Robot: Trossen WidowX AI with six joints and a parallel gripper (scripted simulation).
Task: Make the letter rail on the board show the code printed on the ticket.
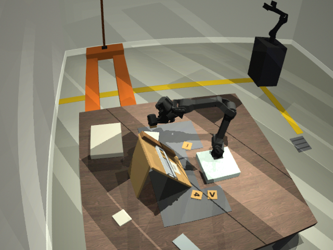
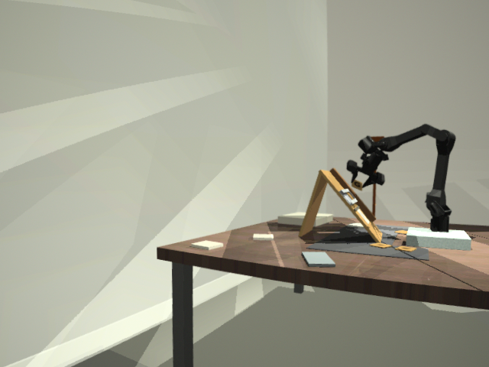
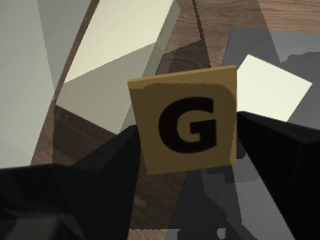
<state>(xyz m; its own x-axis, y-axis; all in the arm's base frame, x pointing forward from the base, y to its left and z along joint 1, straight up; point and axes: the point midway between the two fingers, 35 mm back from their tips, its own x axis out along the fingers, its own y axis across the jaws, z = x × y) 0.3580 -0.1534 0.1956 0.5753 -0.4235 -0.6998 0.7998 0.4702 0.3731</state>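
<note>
Right now my gripper tip is 25 cm to the right of the white ticket, 12 cm above it and 8 cm past it. From my gripper tip the other things lie so: white card 21 cm below, 9 cm to the right, 1 cm behind; then cream box 29 cm ahead, 19 cm below, 9 cm to the right; then grey mat 21 cm below, 20 cm to the left, 18 cm behind.
</note>
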